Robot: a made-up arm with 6 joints.
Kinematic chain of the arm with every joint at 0, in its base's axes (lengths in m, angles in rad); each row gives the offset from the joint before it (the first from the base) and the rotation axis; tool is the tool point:
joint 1: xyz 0 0 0.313 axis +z
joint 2: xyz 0 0 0 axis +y
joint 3: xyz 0 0 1.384 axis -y
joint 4: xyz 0 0 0 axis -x
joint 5: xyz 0.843 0 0 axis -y
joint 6: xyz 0 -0.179 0 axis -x
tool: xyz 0 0 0
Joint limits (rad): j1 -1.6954..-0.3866 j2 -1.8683..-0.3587 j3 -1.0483..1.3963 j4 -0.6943..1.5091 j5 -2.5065..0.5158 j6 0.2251..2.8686
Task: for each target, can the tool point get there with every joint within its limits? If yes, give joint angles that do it. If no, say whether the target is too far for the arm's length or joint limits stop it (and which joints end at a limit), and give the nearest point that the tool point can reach.
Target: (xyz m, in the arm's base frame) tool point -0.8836 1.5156 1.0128
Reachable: yes | joints -1.1365 -1.6170 0.3136 0.4138 -1.4900 2.1733
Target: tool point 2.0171 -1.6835 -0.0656
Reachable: no: too far | nearest point 0.1637 -0.2599 1.1969 | short by 2.656 m
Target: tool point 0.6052 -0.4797 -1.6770
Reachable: no: joint limits stop it (at a limit: joint 1, joint 2, joint 3, joint 4) | nearest point -0.0539 0.6763 0.4455 | short by 2.505 m
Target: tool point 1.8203 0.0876 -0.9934
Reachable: no: joint limits stop it (at a limit: joint 1, joint 2, joint 3, joint 4) | nearest point -0.0539 0.6763 0.4455 | short by 2.435 m
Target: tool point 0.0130 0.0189 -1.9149
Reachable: no: joint limits stop it (at a limit: joint 1, joint 2, joint 3, joint 4) | nearest point -0.0539 0.6763 0.4455 | short by 2.451 m
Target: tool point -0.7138 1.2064 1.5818
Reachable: yes | joints -1.1556 -1.2575 0.3245 0.3760 -1.4749 2.5989
